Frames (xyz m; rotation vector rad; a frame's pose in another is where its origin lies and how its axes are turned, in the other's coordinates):
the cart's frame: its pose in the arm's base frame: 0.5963 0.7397 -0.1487 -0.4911 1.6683 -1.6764
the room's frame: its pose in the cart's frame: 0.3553 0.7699 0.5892 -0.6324 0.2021 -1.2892
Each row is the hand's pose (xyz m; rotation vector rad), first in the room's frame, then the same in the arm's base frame.
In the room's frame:
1: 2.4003 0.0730 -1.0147 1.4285 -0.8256 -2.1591
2: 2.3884 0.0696 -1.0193 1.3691 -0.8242 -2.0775
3: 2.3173 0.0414 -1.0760 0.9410 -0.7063 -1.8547
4: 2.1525 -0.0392 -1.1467 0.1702 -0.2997 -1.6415
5: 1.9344 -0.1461 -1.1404 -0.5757 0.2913 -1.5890
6: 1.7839 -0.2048 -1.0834 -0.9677 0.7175 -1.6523
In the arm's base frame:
1: -0.0621 0.0011 1.4861 -2.6663 -1.6125 -0.2094
2: -0.0575 0.0109 1.4786 -2.7445 -1.4928 -0.2661
3: -0.0320 0.0967 1.4463 2.7573 0.8506 0.3783
4: 0.0606 0.2450 1.3562 2.2501 0.0632 0.3831
5: 0.2153 0.3529 1.2031 1.4446 -0.2075 0.2291
6: 0.3253 0.3780 1.0742 0.9390 -0.1276 0.0935

